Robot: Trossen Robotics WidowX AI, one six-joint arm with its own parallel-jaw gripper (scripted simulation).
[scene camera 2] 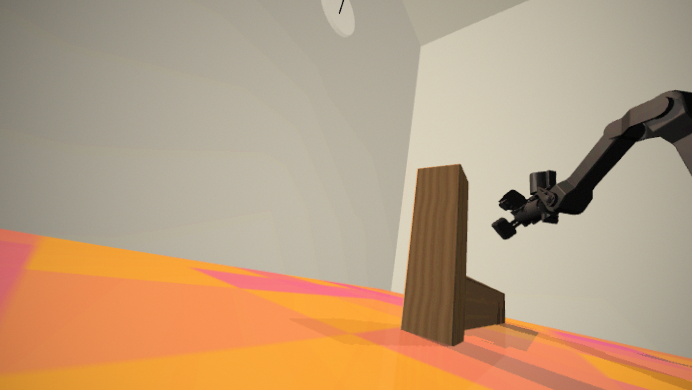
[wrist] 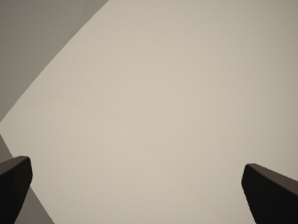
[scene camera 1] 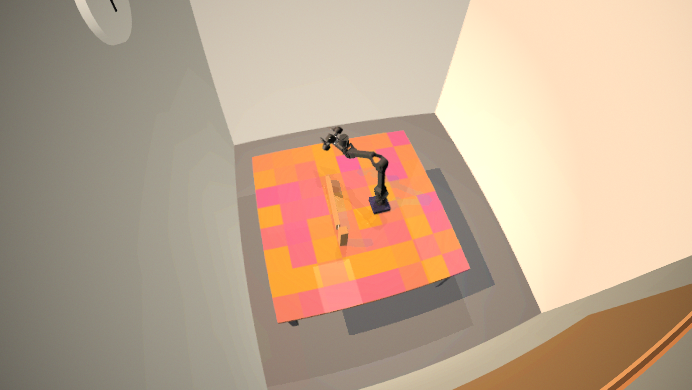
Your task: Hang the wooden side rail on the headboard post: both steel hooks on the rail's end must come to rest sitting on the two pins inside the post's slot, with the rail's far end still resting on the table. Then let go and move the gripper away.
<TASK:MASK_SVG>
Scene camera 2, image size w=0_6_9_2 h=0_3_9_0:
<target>gripper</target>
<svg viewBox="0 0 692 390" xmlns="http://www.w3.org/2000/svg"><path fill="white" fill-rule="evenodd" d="M539 198L533 195L526 199L517 191L510 190L499 200L499 207L505 211L510 210L514 219L509 222L502 217L491 224L492 228L503 240L508 240L517 234L515 228L522 224L524 227L527 227L530 224L535 225L540 221L532 219L526 212L526 206Z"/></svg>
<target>wooden side rail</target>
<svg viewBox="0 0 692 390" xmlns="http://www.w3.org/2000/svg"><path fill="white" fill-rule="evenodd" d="M466 275L465 331L477 327L506 323L505 294Z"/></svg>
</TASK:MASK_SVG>
